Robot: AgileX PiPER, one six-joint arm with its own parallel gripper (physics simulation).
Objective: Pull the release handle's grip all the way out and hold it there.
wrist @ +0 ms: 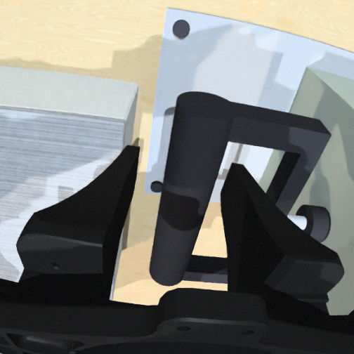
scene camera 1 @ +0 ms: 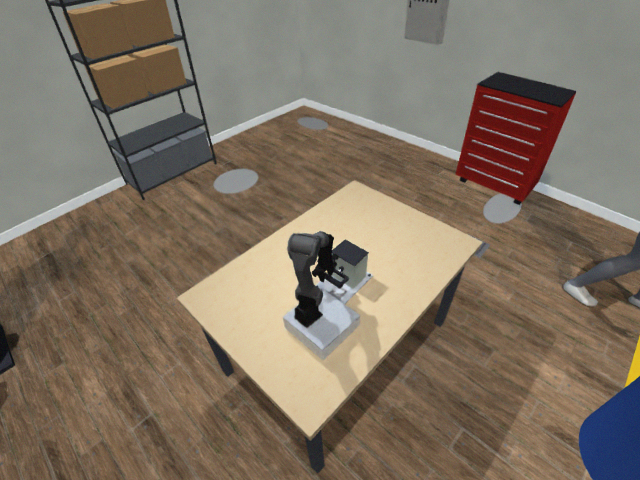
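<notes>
The release handle's dark grip (wrist: 187, 160) is a thick round bar, joined by two arms to a frame beside the grey-green housing (wrist: 327, 145) (scene camera 1: 350, 270). My gripper (wrist: 182, 170) (scene camera 1: 340, 277) is open. In the wrist view its left finger stands on the outer side of the grip, with a visible gap. Its right finger reaches over the opening between the grip and the housing. Neither finger is seen pressing on the bar. In the scene view the grip and the fingers are too small and dark to tell apart.
The housing stands on a pale base plate (wrist: 167, 75) (scene camera 1: 362, 284) with dark bolts. A dark knob (wrist: 318, 223) on a white stem sticks out beside the frame. The robot's metallic plinth (wrist: 55, 150) (scene camera 1: 324, 334) is close to the left finger. All stand on the wooden table (scene camera 1: 242, 310).
</notes>
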